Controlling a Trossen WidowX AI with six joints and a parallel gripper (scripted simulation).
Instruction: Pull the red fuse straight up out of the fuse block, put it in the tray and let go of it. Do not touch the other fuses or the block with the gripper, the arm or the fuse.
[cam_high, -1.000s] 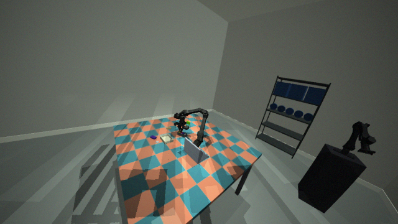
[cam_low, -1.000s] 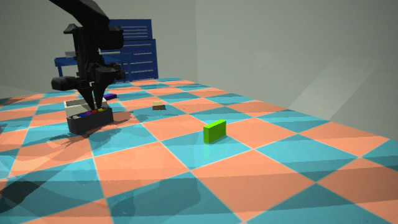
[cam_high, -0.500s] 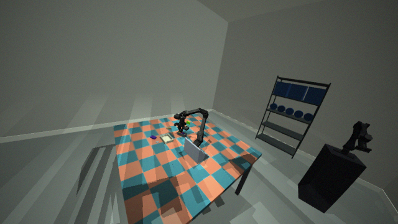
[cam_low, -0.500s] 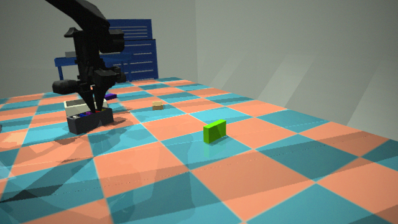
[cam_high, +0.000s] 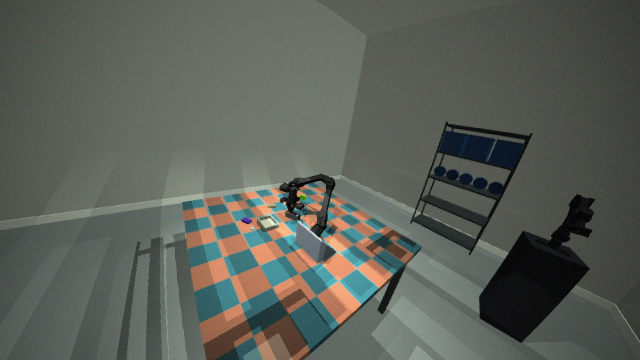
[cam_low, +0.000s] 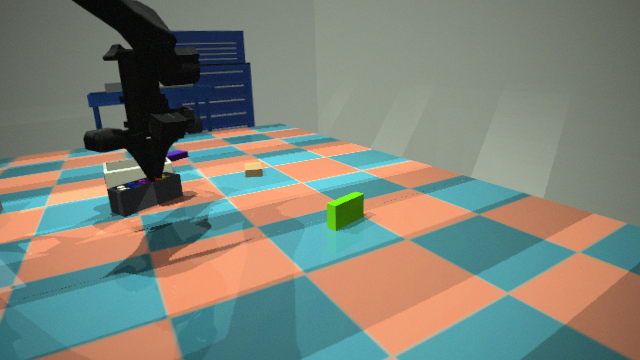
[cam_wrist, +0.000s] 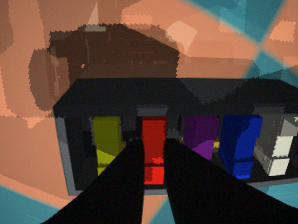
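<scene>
Now: the yellow fuse 20 mm ahead of my gripper tip, 10 mm to the left of it and 10 mm below it. The rest, counted from my gripper tip: red fuse 10 mm below; then blue fuse 40 mm behind, 10 mm to the right, 10 mm below; then purple fuse 20 mm behind, 10 mm to the right, 10 mm below.
</scene>
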